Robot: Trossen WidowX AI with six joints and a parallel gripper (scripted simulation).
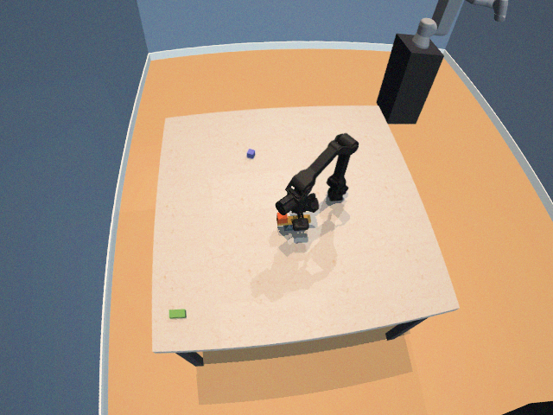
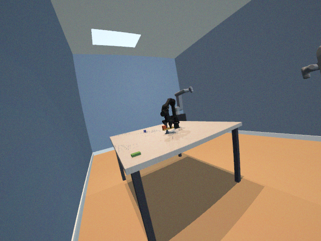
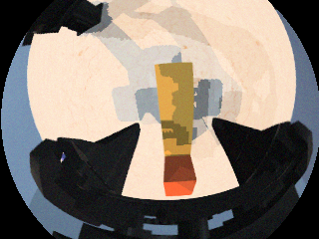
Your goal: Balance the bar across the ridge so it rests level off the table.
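The bar is 4 cm ahead of my gripper tip and 1 cm above it. From my gripper tip the other things lie so: flat green block 52 cm ahead, 36 cm to the left, 4 cm below; purple cube 43 cm to the right, 16 cm ahead, 4 cm below.
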